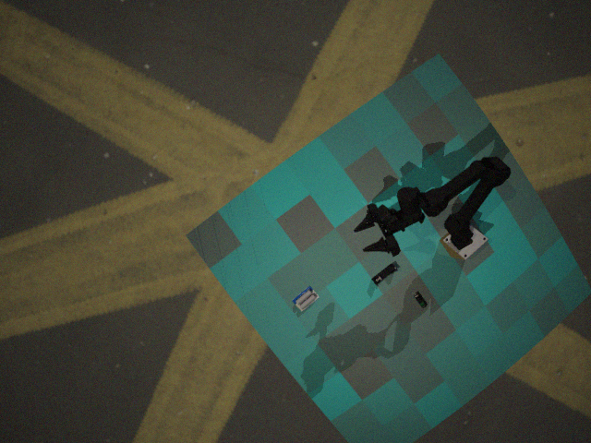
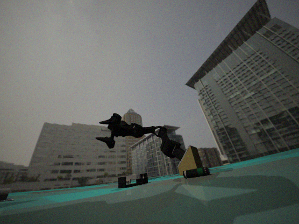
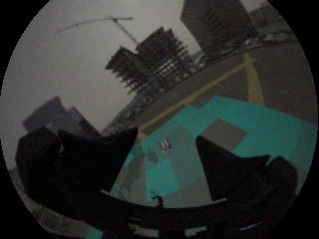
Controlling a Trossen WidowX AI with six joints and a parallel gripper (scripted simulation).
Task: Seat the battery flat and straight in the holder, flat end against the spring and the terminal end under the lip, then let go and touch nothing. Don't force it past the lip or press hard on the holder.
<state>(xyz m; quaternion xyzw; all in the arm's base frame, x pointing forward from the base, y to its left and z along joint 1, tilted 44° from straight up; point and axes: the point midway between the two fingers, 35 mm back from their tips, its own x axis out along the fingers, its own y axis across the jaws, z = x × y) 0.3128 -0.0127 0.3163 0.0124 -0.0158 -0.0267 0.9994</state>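
Now: the battery 37 cm to the left of my gripper tip, 24 cm below it and 13 cm behind it.
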